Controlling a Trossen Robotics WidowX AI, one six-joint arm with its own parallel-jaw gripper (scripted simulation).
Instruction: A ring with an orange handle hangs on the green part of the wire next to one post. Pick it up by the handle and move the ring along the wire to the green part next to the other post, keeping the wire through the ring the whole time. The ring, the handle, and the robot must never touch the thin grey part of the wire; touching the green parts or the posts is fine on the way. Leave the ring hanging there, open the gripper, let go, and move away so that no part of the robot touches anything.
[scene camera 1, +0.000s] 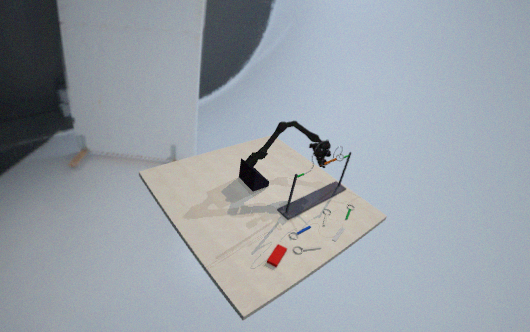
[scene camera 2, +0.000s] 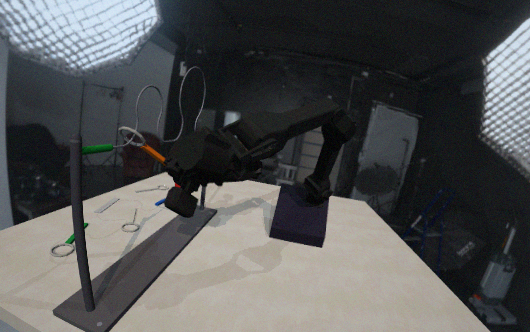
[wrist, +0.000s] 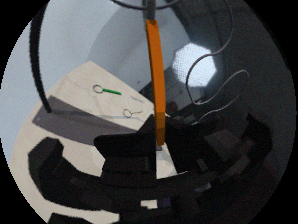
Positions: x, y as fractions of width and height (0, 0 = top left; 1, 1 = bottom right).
I see my gripper (scene camera 2: 0.32, 0.52).
My gripper shows as well in the wrist view (wrist: 0.52, 0.52).
